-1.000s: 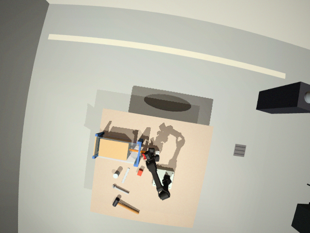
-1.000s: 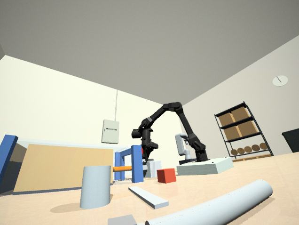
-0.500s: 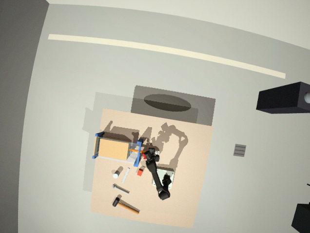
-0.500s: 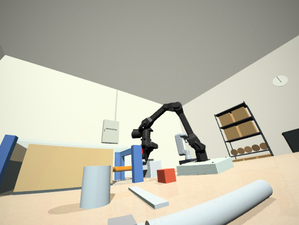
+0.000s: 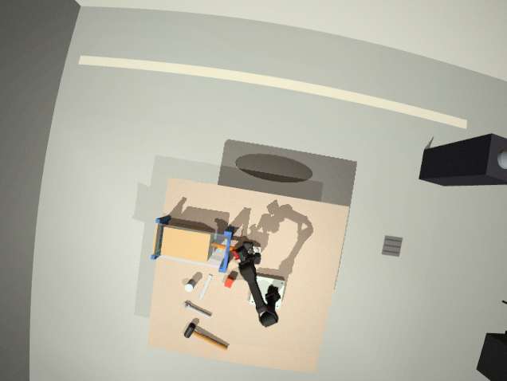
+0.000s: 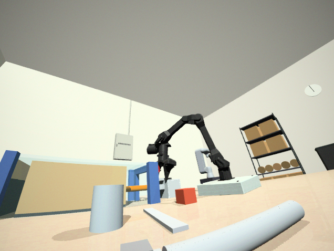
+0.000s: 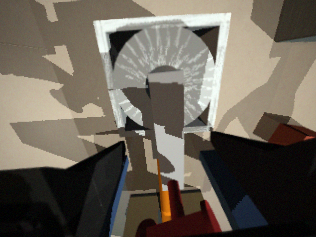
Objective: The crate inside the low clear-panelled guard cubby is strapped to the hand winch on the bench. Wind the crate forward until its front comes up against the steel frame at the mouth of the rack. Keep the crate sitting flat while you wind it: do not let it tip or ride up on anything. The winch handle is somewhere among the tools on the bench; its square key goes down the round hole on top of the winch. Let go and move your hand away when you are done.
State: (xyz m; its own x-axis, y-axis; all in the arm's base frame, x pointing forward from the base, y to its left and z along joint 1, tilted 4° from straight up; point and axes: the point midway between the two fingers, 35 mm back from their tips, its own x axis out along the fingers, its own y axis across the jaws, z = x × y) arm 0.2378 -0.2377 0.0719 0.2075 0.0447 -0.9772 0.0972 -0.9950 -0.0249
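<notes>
Now: the winch crank handle 1 cm ahead of my gripper tip and 1 cm above it. Also, from my gripper tip: winch (7 cm behind, 1 cm to the right, 6 cm below); then blue frame (11 cm ahead, 1 cm to the left, 2 cm above); then red knob (5 cm ahead, 1 cm to the left, 4 cm above).
</notes>
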